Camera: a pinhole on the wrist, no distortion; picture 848 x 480 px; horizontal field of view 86.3 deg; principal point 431.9 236.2 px. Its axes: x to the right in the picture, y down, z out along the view. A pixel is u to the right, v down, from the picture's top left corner.
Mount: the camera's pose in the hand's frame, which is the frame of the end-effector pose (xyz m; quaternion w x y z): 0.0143 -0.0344 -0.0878 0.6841 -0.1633 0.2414 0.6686
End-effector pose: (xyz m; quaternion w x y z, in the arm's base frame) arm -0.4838 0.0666 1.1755 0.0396 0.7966 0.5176 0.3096
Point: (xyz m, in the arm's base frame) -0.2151 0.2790 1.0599
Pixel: 293.7 72.7
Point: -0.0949 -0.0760 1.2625
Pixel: 734.4 272.7
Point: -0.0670 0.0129 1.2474
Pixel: 658.8 195.1
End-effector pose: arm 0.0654 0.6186 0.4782 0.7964 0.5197 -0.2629 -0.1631
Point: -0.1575 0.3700 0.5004
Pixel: 52.1 374.0
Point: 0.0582 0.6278 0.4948
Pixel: 410.5 380.6
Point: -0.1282 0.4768 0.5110
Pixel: 142.8 443.4
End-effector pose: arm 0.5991 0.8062 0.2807 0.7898 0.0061 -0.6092 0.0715
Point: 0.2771 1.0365 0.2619
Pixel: 481.5 373.0
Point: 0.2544 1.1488 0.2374
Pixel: 556.2 376.5
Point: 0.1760 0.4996 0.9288
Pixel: outside the picture
